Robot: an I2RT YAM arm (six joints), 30 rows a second.
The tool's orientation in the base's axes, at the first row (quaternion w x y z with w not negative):
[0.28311, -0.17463, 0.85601, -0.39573]
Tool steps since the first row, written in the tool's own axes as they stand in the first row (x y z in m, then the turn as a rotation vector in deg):
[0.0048, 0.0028, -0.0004, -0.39, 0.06, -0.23]
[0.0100, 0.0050, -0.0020, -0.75, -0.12, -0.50]
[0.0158, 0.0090, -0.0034, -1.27, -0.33, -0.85]
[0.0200, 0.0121, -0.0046, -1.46, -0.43, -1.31]
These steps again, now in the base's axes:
[-0.0042, -0.0005, -0.0036, 0.16, 0.37, 0.21]
[-0.0094, -0.0009, -0.0063, 0.28, 0.61, 0.62]
[-0.0151, -0.0007, -0.0107, 0.48, 0.95, 1.14]
[-0.0193, -0.0002, -0.0139, 0.35, 1.25, 1.53]

